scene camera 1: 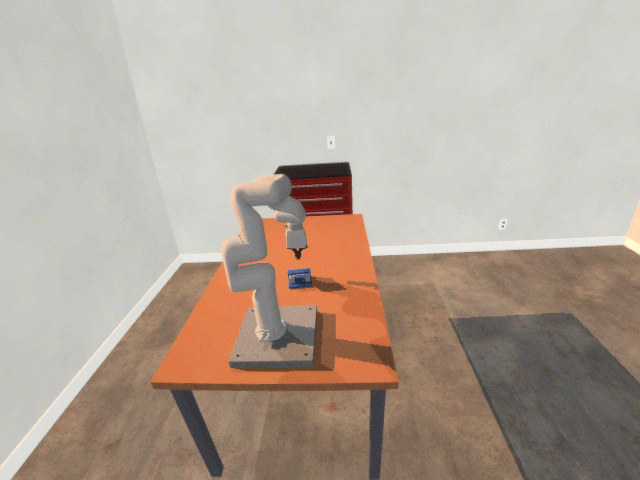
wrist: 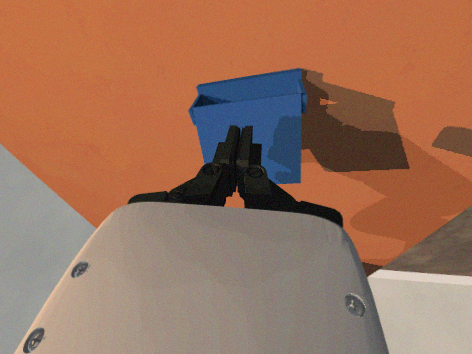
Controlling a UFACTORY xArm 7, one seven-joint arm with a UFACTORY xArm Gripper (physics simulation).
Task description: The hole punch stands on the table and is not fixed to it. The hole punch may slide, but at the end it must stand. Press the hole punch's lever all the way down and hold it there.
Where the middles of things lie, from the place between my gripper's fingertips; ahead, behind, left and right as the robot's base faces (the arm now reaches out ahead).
My hand is 6 cm above the broad blue lever (wrist: 276, 120), 4 cm past it and 1 cm to the left of it. Also, from my hand: blue hole punch (wrist: 284, 82) 8 cm below, 4 cm behind, 1 cm to the right.
